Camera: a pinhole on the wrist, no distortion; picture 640 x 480 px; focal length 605.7 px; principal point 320.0 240.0 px. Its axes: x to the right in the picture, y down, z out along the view. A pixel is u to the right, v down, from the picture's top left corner.
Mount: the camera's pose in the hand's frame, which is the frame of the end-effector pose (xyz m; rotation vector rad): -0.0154 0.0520 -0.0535 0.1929 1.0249 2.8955
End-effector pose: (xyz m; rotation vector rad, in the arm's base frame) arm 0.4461 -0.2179 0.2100 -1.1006 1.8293 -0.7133
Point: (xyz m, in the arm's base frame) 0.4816 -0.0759 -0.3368
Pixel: 308.6 95.5
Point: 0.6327 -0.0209 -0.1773
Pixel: 481.5 288.6
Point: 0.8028 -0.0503 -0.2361
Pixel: 455.0 424.3
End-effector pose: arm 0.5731 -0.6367 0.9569 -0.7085 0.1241 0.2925
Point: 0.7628 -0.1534 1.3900
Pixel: outside the picture
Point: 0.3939 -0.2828 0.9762
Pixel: 538.0 237.4
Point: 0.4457 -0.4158 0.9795
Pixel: 561.5 324.7
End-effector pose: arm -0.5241 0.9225 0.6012 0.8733 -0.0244 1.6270
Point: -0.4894 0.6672 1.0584
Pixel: 343.3 446.8
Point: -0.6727 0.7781 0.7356
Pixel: 507.9 109.4
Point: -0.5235 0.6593 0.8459
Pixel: 531.8 462.3
